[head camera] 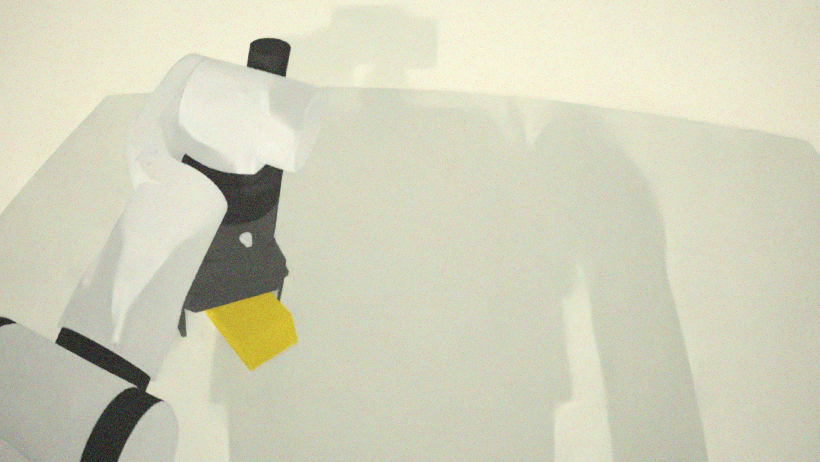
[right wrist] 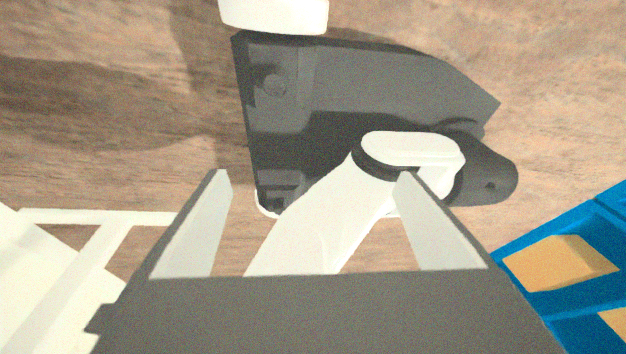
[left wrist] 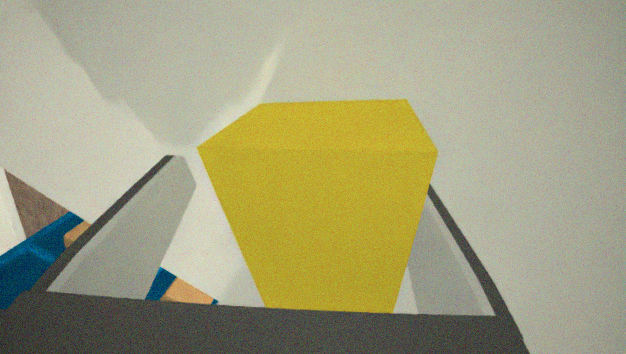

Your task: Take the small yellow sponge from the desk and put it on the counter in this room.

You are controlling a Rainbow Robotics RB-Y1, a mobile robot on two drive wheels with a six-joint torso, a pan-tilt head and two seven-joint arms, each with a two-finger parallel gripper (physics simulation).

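Frame: origin at the robot's base, x ahead, y left, z up, level; metres.
Seen in the pictures: left gripper, fingertip midpoint: (head camera: 227, 317) (left wrist: 295, 177); right gripper, fingertip midpoint: (right wrist: 315, 181).
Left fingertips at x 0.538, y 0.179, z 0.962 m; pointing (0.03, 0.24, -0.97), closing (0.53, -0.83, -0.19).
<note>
A point is followed by its place in that frame.
The small yellow sponge (head camera: 255, 330) {x 0.496, y 0.132, z 0.995 m} (left wrist: 325, 200) {x 0.564, y 0.173, z 0.996 m} is on the pale desk (head camera: 430, 229) {x 0.690, y -0.045, z 0.951 m} (left wrist: 525, 100) {x 0.619, y 0.133, z 0.951 m}. My left gripper (head camera: 230, 316) {x 0.538, y 0.178, z 0.962 m} (left wrist: 295, 177) {x 0.538, y 0.178, z 0.962 m} is open above the desk, with the near part of the sponge between its spread fingers. In the left wrist view the sponge lies closer to the finger at the right of the picture and hides its tip, and there is a gap to the finger at the left. Whether the sponge touches a finger cannot be told. My right gripper (right wrist: 315, 181) {x -0.038, y -0.204, z 0.499 m} is open and empty, above the floor. The counter cannot be made out.
The desk's far edge runs across the upper head camera view. The right wrist view shows the robot's dark base (right wrist: 360, 80) {x -0.175, y -0.173, z 0.169 m} and white body part (right wrist: 320, 220) {x -0.063, y -0.084, z 0.450 m} on the wooden floor (right wrist: 100, 100) {x 0.500, y -0.030, z 0.000 m}, a white frame (right wrist: 105, 217) at the left and a blue object (right wrist: 565, 300) {x -2.407, y 1.362, z 0.418 m} with orange-tan panels at the right.
</note>
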